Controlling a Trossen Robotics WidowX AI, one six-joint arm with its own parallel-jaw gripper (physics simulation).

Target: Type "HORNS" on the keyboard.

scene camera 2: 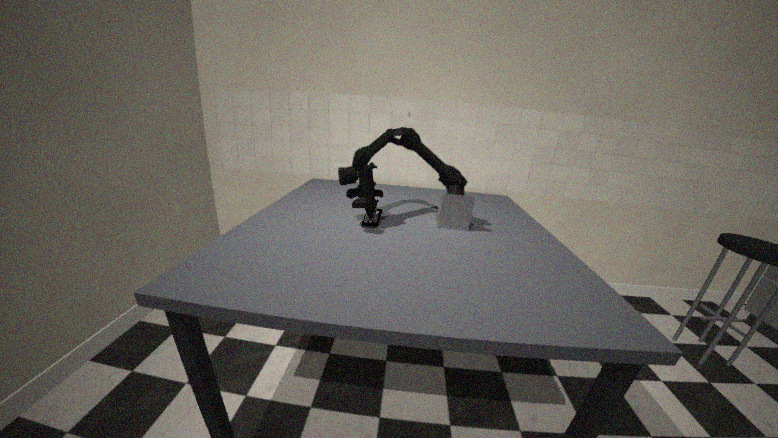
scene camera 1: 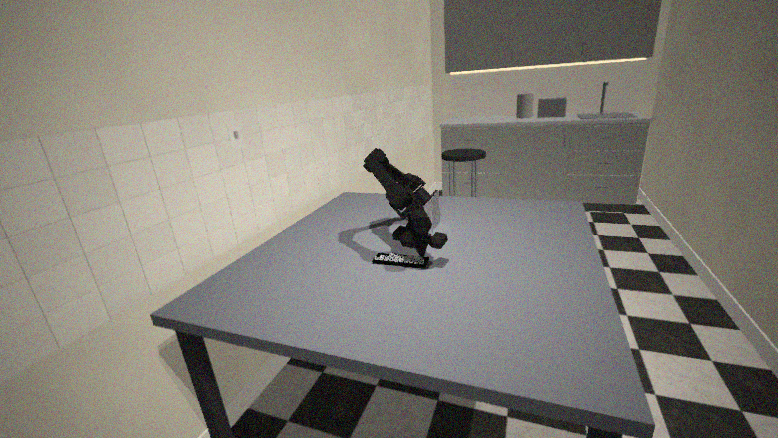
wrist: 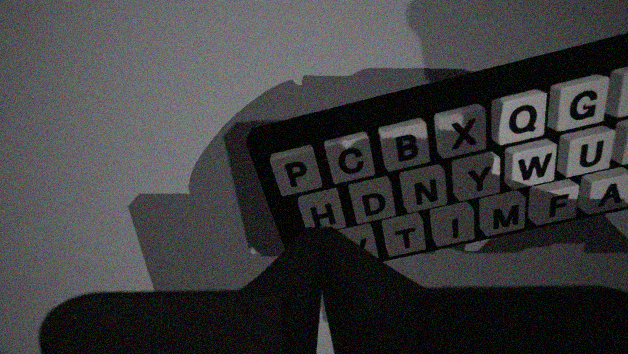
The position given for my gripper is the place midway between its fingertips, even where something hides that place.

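My gripper (scene camera 1: pixel 422 256), (scene camera 2: pixel 371 218), (wrist: pixel 319 239). N key (wrist: pixel 423 188). H key (wrist: pixel 320 209).
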